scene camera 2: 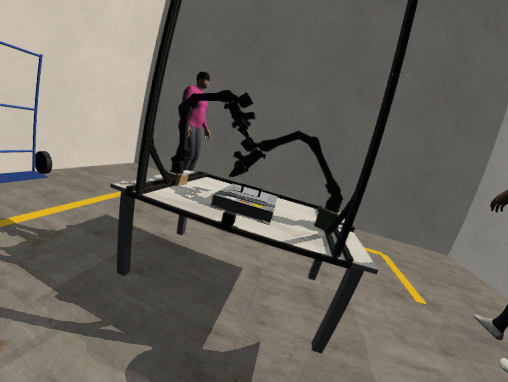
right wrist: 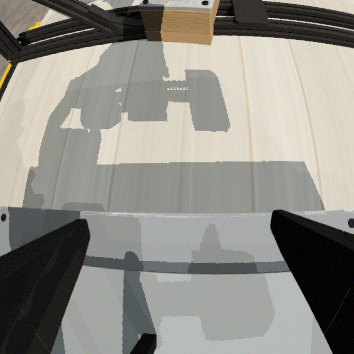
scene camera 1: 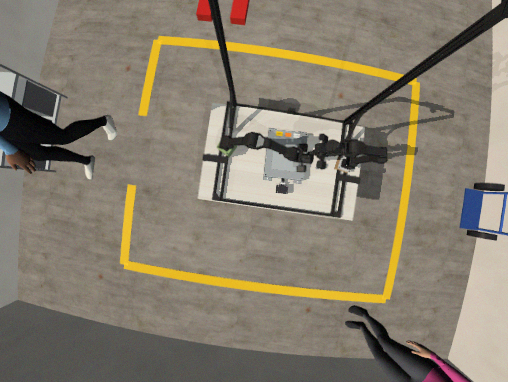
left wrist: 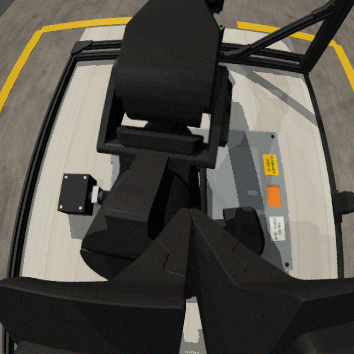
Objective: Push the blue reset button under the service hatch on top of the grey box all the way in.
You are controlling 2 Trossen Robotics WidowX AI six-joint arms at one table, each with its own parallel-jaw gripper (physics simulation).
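The grey box point(scene camera 1: 272, 165) point(scene camera 2: 240, 206) point(left wrist: 252, 142) point(right wrist: 322, 222) lies on the table. Its flat top panel point(right wrist: 175, 325) shows in part between the fingers in the right wrist view, with the end of a black handle point(right wrist: 145, 344). The blue reset button does not show; the arms cover much of the box in the left wrist view. My right gripper point(scene camera 2: 233, 175) point(right wrist: 180, 224) is open and empty, tilted down above the box's end nearer the left arm's base. My left gripper point(scene camera 2: 248, 135) point(left wrist: 187, 216) is shut and empty, higher up, close above the right arm's wrist.
A black block point(scene camera 1: 283, 188) point(scene camera 2: 228, 220) point(left wrist: 76, 193) stands beside the box. Yellow, orange point(left wrist: 274, 196) and white labels line one box edge. A wooden block point(scene camera 2: 182, 179) point(right wrist: 186, 26) and a green block point(scene camera 2: 328, 218) stand at the arm bases. A black frame rims the table.
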